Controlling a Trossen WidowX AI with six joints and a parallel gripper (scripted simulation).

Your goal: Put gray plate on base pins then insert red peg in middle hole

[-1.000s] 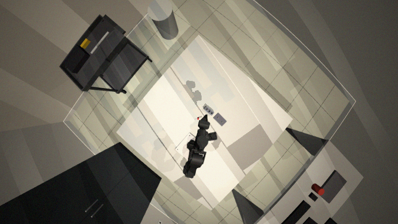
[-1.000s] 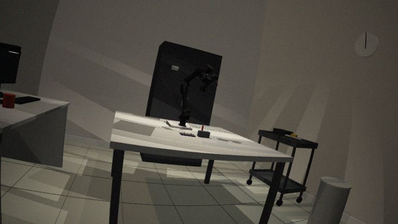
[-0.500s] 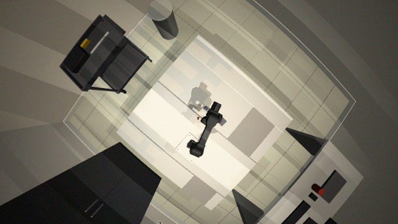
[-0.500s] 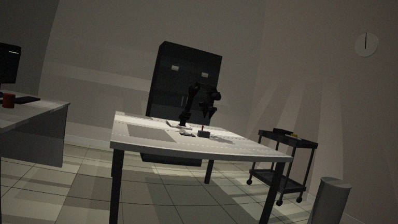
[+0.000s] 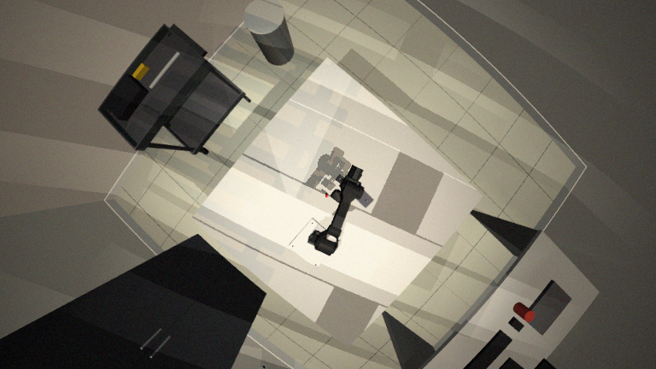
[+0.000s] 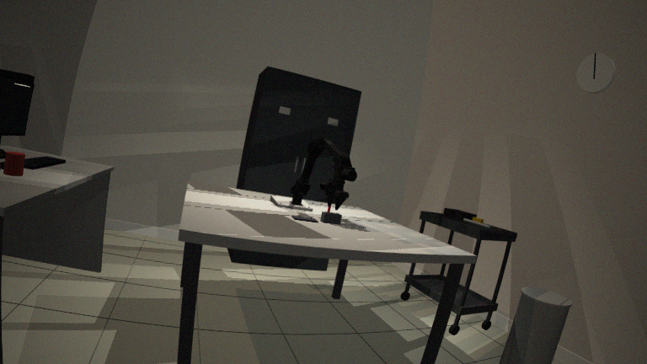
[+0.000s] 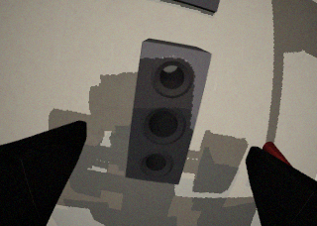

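Right now the gray plate is 40 mm below my gripper tip. Round my gripper tip: red peg 110 mm behind, 50 mm to the left, 40 mm below; dark base 140 mm to the right, 70 mm below, 10 mm behind.
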